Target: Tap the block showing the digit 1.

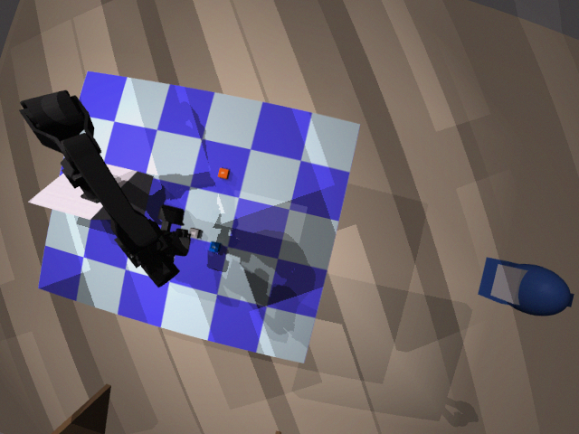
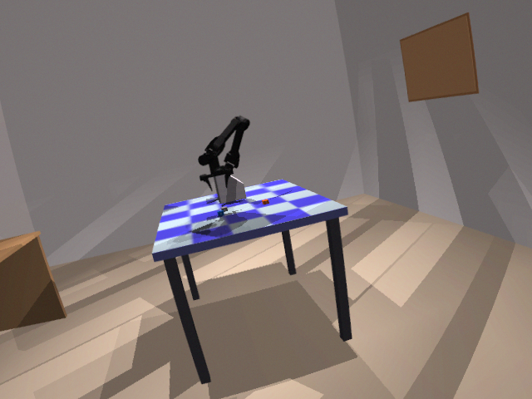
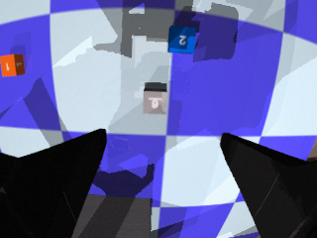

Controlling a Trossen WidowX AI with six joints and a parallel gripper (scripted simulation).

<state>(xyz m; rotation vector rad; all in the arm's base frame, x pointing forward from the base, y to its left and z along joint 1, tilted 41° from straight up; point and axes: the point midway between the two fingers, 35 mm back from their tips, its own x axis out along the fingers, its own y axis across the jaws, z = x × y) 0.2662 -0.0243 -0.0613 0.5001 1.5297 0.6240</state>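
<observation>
My gripper tip is 240 mm to the right of the orange block, 110 mm above it and 30 mm short of it. Also, from my gripper tip: blue block: 110 mm below, 80 mm ahead, 20 mm to the right; grey block: 110 mm below, 10 mm to the left.
</observation>
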